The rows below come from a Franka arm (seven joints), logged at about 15 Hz.
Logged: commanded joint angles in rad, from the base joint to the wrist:
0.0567 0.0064 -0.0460 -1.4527 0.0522 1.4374 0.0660
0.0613 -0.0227 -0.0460 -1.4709 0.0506 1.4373 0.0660
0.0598 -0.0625 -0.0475 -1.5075 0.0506 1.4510 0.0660
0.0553 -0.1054 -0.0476 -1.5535 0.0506 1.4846 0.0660
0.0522 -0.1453 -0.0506 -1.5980 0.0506 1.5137 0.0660
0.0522 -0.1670 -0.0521 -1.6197 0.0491 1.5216 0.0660
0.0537 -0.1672 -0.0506 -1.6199 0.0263 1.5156 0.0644
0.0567 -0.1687 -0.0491 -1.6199 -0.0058 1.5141 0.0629
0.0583 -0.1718 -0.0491 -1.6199 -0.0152 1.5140 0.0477
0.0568 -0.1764 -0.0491 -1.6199 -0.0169 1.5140 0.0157
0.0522 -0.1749 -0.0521 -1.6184 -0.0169 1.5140 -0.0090
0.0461 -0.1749 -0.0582 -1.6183 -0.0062 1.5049 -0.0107
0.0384 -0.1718 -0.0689 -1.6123 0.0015 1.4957 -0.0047
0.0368 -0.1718 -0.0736 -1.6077 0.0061 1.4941 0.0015
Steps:
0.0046 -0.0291 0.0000 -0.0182 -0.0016 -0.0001 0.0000
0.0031 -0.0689 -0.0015 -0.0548 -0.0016 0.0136 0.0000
-0.0014 -0.1118 -0.0016 -0.1008 -0.0016 0.0472 0.0000
-0.0045 -0.1517 -0.0046 -0.1453 -0.0016 0.0763 0.0000
-0.0045 -0.1734 -0.0061 -0.1670 -0.0031 0.0842 0.0000
-0.0030 -0.1736 -0.0046 -0.1672 -0.0259 0.0782 -0.0016
0.0000 -0.1751 -0.0031 -0.1672 -0.0580 0.0767 -0.0031
0.0016 -0.1782 -0.0031 -0.1672 -0.0674 0.0766 -0.0183
0.0001 -0.1828 -0.0031 -0.1672 -0.0691 0.0766 -0.0503
-0.0045 -0.1813 -0.0061 -0.1657 -0.0691 0.0766 -0.0750
-0.0106 -0.1813 -0.0122 -0.1656 -0.0584 0.0675 -0.0767
-0.0183 -0.1782 -0.0229 -0.1596 -0.0507 0.0583 -0.0707
-0.0199 -0.1782 -0.0276 -0.1550 -0.0461 0.0567 -0.0645

